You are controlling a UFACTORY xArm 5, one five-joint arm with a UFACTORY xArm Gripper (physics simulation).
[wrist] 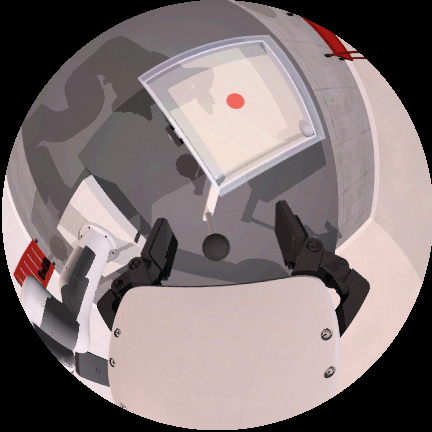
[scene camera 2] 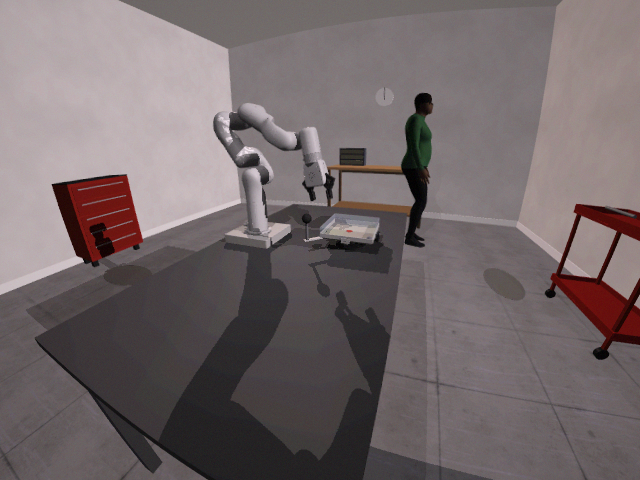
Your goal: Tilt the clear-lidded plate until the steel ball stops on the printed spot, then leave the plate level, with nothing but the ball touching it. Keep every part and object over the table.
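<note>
The clear-lidded plate (scene camera 2: 356,233) (wrist: 200,135) is a square, pale-floored tray on a dark mount on the table. The printed red spot (scene camera 2: 349,231) (wrist: 235,101) is near its middle. The steel ball (wrist: 307,128) rests in the plate's right corner in the wrist view, away from the spot. A white arm (scene camera 2: 313,239) (wrist: 211,201) reaches out from a plate corner and carries an upright rod with a black knob (scene camera 2: 306,218) (wrist: 216,247). My gripper (scene camera 2: 321,196) (wrist: 221,223) is open and empty, above the table. In the wrist view the knob appears between the fingers, below them and untouched.
The dark table (scene camera 2: 310,330) carries the robot's pale base (scene camera 2: 250,238) (wrist: 75,210) beside the plate. The table's edge runs close past the plate's right side. A red cart (scene camera 2: 584,209), a red drawer cabinet (scene camera 2: 105,214), a wooden bench (scene camera 2: 369,168) and a person in green (scene camera 2: 418,142) stand off the table.
</note>
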